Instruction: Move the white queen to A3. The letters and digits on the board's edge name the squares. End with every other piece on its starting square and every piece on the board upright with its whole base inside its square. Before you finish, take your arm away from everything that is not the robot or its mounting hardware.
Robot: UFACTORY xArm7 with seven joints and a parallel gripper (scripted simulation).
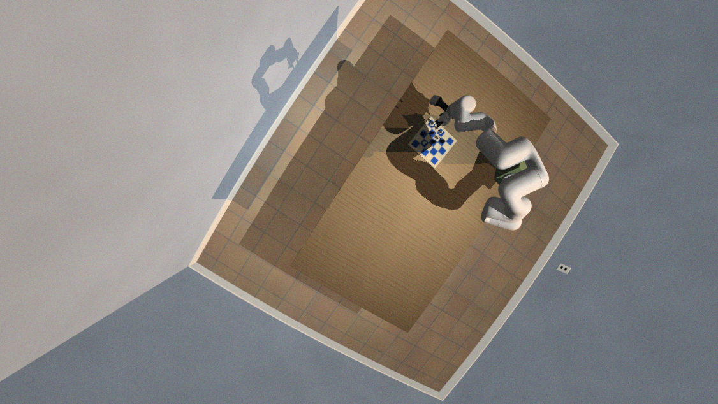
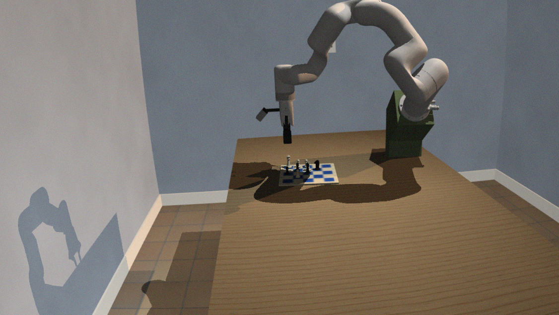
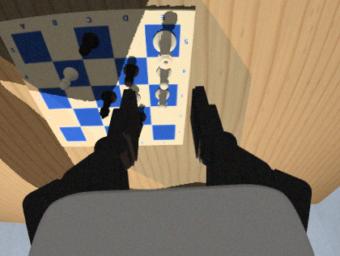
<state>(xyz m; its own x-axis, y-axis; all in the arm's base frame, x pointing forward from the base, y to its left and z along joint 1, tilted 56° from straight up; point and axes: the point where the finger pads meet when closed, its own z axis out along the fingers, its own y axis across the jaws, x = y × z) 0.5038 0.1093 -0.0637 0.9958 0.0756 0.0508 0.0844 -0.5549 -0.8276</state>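
The white queen lies 10 cm below my hand. The rest, counted from my hand: black knight 11 cm behind, 3 cm to the left, 11 cm below; then chessboard 8 cm behind, 7 cm to the left, 13 cm below.
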